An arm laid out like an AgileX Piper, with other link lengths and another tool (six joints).
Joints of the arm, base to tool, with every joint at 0 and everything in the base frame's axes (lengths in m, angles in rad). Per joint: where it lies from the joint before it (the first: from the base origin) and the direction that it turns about. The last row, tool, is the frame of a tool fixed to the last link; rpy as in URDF.
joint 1: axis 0 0 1 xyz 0.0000 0.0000 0.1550
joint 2: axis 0 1 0 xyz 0.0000 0.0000 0.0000
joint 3: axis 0 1 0 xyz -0.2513 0.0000 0.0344
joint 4: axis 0.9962 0 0.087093 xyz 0.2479 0.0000 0.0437
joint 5: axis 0 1 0 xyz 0.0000 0.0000 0.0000
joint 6: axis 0.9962 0 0.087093 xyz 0.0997 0.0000 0.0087
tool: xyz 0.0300 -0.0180 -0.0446 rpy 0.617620 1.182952 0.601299
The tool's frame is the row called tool.
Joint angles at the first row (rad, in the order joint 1, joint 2, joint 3, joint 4, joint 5, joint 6):
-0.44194, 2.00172, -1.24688, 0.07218, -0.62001, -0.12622
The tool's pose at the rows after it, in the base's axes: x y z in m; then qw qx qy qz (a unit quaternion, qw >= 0):
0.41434 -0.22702 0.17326 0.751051 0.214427 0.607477 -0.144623
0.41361 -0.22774 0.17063 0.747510 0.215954 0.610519 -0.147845
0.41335 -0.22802 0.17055 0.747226 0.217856 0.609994 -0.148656
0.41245 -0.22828 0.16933 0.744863 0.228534 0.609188 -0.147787
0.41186 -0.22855 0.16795 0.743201 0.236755 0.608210 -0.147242
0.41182 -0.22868 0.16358 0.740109 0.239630 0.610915 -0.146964
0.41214 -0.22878 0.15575 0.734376 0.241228 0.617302 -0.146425
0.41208 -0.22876 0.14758 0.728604 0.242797 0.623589 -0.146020
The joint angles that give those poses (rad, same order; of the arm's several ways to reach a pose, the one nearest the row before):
-0.44196, 2.02203, -1.25793, 0.09177, -0.62001, -0.14611
-0.44195, 2.02663, -1.25792, 0.10378, -0.61614, -0.15924
-0.44196, 2.02665, -1.25796, 0.11021, -0.61613, -0.16232
-0.44196, 2.02666, -1.25795, 0.13138, -0.61018, -0.16232
-0.44196, 2.02816, -1.25793, 0.14786, -0.60786, -0.16231
-0.44195, 2.03726, -1.25796, 0.15215, -0.60784, -0.16233
-0.44193, 2.05463, -1.25969, 0.15219, -0.60596, -0.16235
-0.44195, 2.07198, -1.25967, 0.15215, -0.60597, -0.16232

